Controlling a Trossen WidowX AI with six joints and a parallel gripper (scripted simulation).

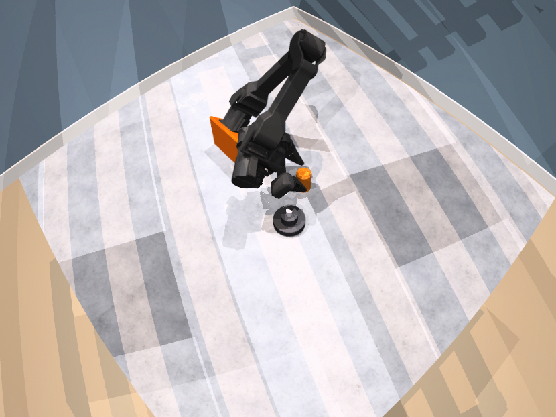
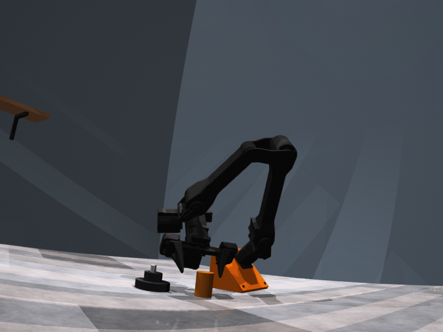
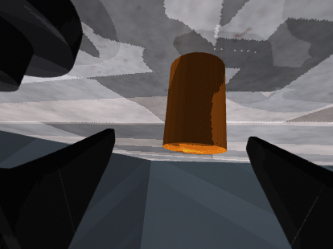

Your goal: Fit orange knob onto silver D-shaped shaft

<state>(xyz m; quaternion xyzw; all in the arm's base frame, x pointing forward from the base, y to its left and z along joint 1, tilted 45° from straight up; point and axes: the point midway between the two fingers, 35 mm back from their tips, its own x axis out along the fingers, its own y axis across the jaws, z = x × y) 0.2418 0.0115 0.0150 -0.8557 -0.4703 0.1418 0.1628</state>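
Now: gripper tip 1 cm past the orange knob and 1 cm above it. Round my gripper tip: black round pedestal: 10 cm to the right, 5 cm ahead, 2 cm below.
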